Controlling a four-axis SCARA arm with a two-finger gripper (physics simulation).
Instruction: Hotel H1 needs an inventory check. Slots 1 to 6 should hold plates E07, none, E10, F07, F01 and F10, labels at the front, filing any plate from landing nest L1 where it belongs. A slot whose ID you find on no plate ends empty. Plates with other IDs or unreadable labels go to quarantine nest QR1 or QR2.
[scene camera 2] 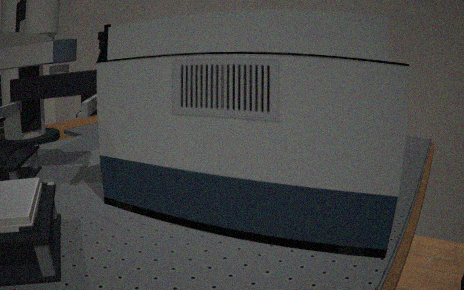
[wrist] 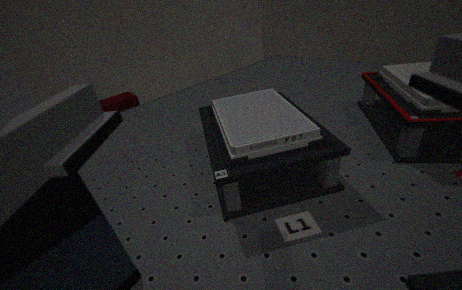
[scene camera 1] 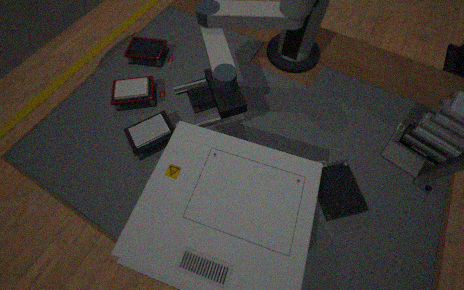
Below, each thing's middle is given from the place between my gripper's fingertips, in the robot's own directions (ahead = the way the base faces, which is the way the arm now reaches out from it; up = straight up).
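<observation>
Relative to the landing nest L1 (wrist: 302, 156), my gripper is 90 mm to the left of it, 90 mm short of it and 90 mm above it. Large white instrument (scene camera 2: 342, 126): 310 mm to the left of my gripper, 210 mm ahead of it, 40 mm below it. Hotel base (scene camera 1: 396, 154): 770 mm to the left of my gripper, 320 mm behind it, 130 mm below it.
</observation>
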